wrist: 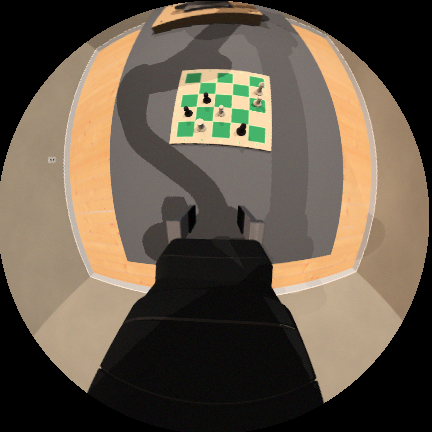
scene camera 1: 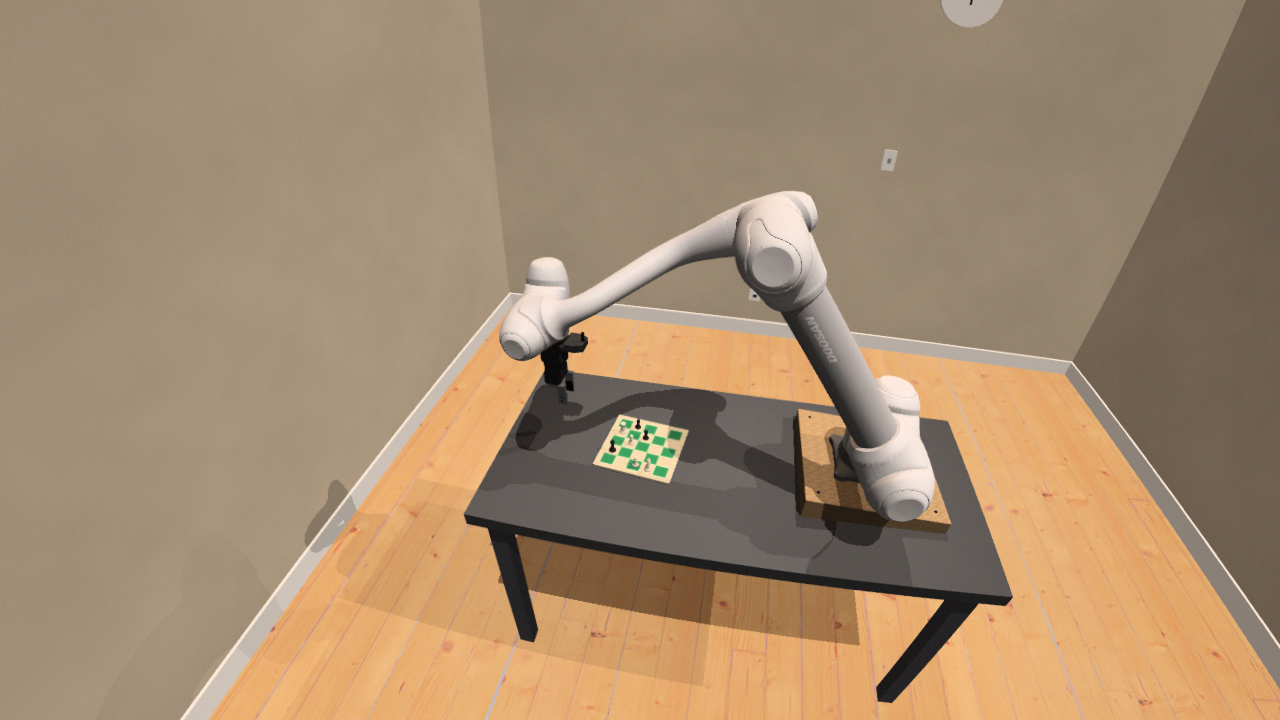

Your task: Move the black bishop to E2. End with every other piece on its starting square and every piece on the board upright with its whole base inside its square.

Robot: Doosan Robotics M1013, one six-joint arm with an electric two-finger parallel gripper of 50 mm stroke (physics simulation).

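Frame: origin at the arm's base, x left, y back, z up, level; millimetres.
Seen in the pictures: gripper, fingertip midpoint: [wrist: 216, 213] [scene camera 1: 566, 396].
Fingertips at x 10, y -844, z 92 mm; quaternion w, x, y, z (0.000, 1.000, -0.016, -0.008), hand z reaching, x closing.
Note:
Offsets run from my fingertips to a thing's top centre.
The chessboard [scene camera 1: 663, 480] [wrist: 175, 139] lies on the table, green and cream. Three black pieces stand on cream squares: one @[dz -86, dx +51, dy +145 mm] [scene camera 1: 612, 445] [wrist: 241, 130] in the row nearest the gripper, one @[dz -98, dx -60, dy +195 mm] [scene camera 1: 638, 424] [wrist: 188, 112] at the left edge in the wrist view, and one @[dz -98, dx -19, dy +227 mm] [scene camera 1: 645, 435] [wrist: 206, 98] further in. They are too small to tell which is the bishop. The square labels are unreadable, so E2 cannot be told. The pieces look upright. My gripper [scene camera 1: 566, 388] [wrist: 216, 213] is open and empty, above the table off the board, beyond its edge farthest from the robot base.
White pieces stand on the board: one @[dz -96, dx -31, dy +156 mm] [wrist: 201, 125] in the nearest row, one @[dz -98, dx +11, dy +190 mm] [wrist: 221, 111] near the middle, and two @[dz -98, dx +92, dy +220 mm] [wrist: 258, 102] @[dz -86, dx +100, dy +257 mm] [wrist: 260, 89] at the right edge in the wrist view. The wooden base plate [scene camera 1: 814, 501] [wrist: 210, 19] is at the table's other end.

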